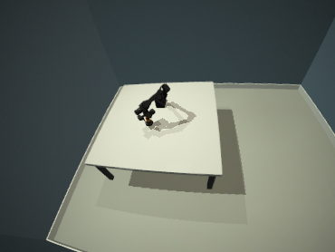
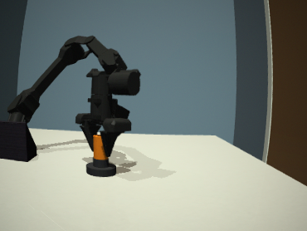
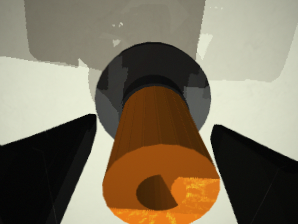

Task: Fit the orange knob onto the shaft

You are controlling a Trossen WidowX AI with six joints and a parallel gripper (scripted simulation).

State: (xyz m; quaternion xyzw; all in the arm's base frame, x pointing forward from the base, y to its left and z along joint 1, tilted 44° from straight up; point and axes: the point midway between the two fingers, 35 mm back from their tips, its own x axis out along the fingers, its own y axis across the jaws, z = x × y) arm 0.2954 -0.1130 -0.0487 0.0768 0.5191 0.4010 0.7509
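Right now my gripper tip is 20 mm below the orange knob. Round my gripper tip: dark round pedestal 20 mm below.
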